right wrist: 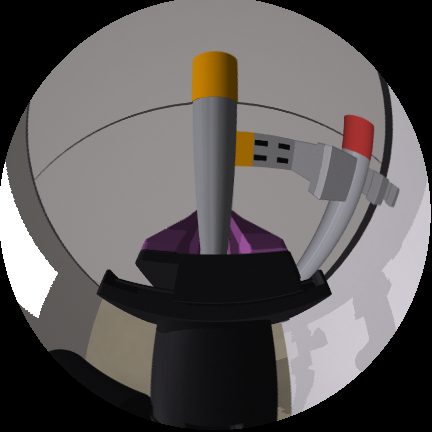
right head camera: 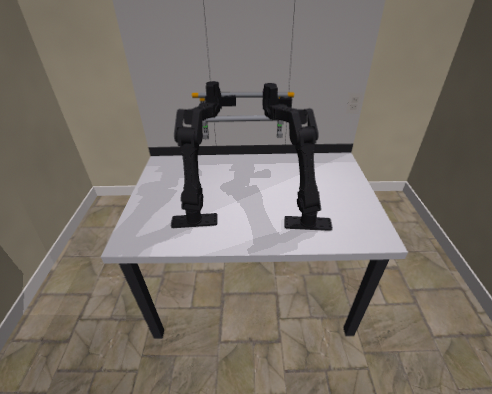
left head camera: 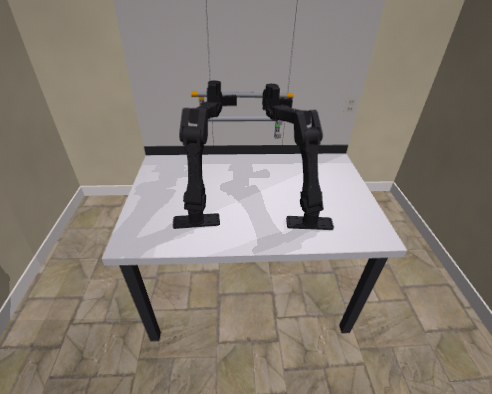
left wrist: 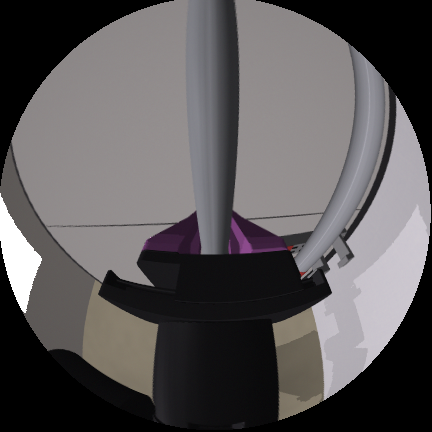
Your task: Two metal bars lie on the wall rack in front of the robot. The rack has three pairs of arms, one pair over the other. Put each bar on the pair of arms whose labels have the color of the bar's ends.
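Seen in the pictures: left gripper, between the fingertips: (left wrist: 214, 212); right gripper, between the fingertips: (right wrist: 213, 212); left arm's base, origin of its link: (right head camera: 194, 221) (left head camera: 196, 221); right arm's base, origin of its link: (right head camera: 307, 223) (left head camera: 309, 223).
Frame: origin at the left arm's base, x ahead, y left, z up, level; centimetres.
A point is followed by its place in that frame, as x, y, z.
Note:
The orange-ended bar (left head camera: 250, 94) @(51.1, -29.7, 37.1) (right head camera: 245, 94) @(51.3, -27.1, 37.1) (left wrist: 212, 125) @(51.7, -19.1, 36.7) (right wrist: 215, 150) @(49.6, -45.6, 36.2) is held roughly level by both grippers. My left gripper (left head camera: 214, 93) @(56.5, -11.2, 36.6) (right head camera: 213, 93) @(56.5, -11.2, 36.6) (left wrist: 214, 212) @(56.5, -11.2, 36.6) is shut on it towards its left end. My right gripper (left head camera: 271, 95) @(54.1, -39.6, 36.4) (right head camera: 270, 94) @(54.1, -39.6, 36.4) (right wrist: 213, 212) @(54.1, -39.6, 36.4) is shut on it towards its right end. In the right wrist view, the bar passes beside the orange label (right wrist: 244, 149) @(52.0, -45.7, 34.2) of the top rack arm (right wrist: 336, 176); the head views show it slightly above that level. The red-ended bar (left head camera: 242, 119) @(50.2, -25.7, 24.2) (right head camera: 240, 119) @(50.3, -24.1, 24.3) (left wrist: 367, 115) (right wrist: 345, 205) @(49.2, -42.9, 25.2) lies lower, apparently on the middle pair. The grippers partly hide the rack.
Green labels (left head camera: 277, 126) @(52.0, -45.5, 18.7) (right head camera: 279, 125) @(52.1, -45.5, 19.0) mark the bottom rack arms, below the red-ended bar. Both robot arms stand on the white table (left head camera: 350, 200) @(7.0, -73.5, 0.0) (right head camera: 350, 200) @(7.1, -72.8, 0.0) and reach towards the grey wall (left head camera: 250, 45) @(55.3, -29.7, 59.1) (right head camera: 250, 45) @(55.3, -30.2, 59.0). A dark strip (left head camera: 320, 149) @(52.0, -73.2, 2.9) (right head camera: 325, 148) @(51.9, -73.7, 3.1) runs along the wall's foot behind the table.

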